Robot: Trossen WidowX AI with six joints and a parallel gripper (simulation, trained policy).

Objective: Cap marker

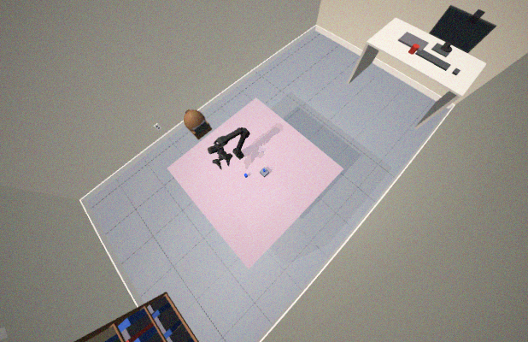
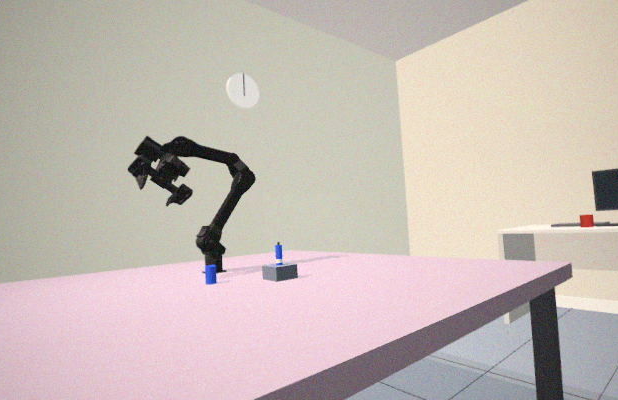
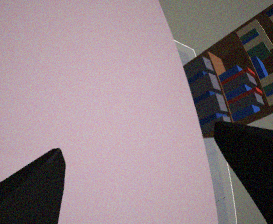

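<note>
Right now my gripper tip is 220 mm above the blue cap, 110 mm to the right of it and 110 mm short of it. The rest, counted from my gripper tip: grey holder block 270 mm to the left, 230 mm below, 210 mm ahead.
</note>
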